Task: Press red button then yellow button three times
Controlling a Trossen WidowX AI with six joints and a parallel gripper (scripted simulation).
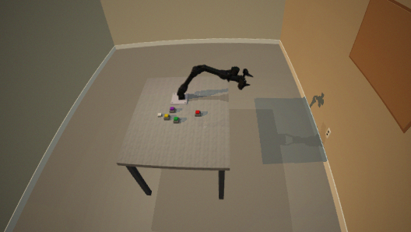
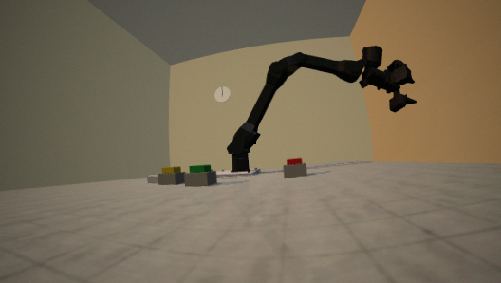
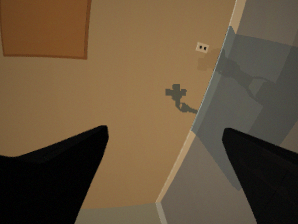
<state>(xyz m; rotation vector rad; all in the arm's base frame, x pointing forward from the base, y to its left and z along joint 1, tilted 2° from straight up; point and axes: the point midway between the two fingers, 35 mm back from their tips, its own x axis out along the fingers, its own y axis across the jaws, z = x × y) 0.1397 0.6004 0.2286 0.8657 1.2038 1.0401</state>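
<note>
Now: the red button 51 cm to the right of my gripper tip, 19 cm below it and 10 cm ahead of it. The rest, counted from my gripper tip: green button: 70 cm to the right, 19 cm below, 14 cm ahead; then purple button: 73 cm to the right, 19 cm below, 1 cm ahead; then yellow button: 78 cm to the right, 19 cm below, 9 cm ahead.
</note>
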